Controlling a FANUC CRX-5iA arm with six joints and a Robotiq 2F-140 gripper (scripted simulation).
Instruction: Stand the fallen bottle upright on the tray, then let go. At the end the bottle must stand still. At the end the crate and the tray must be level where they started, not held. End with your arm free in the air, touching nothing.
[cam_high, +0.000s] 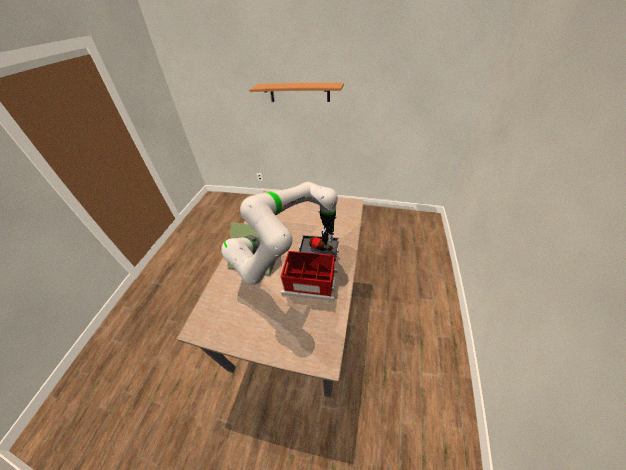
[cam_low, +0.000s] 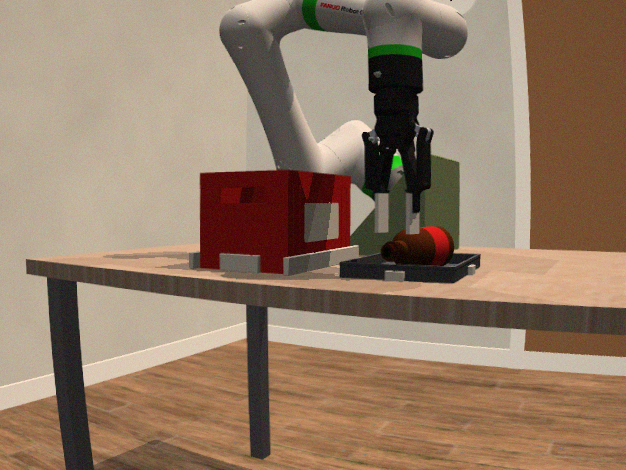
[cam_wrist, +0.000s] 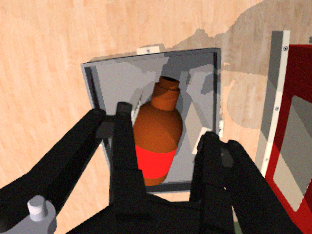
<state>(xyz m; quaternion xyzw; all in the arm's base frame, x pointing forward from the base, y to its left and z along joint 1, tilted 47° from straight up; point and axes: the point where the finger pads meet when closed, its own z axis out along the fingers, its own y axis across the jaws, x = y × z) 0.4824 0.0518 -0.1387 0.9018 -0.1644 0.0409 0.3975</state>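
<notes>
Right now the brown bottle is 5 cm behind my hand, 2 cm to the left of it and 6 cm below it. Also, from my hand: dark tray (7 cm behind, 2 cm to the left, 9 cm below); then red crate (8 cm behind, 26 cm to the right, 2 cm below).
</notes>
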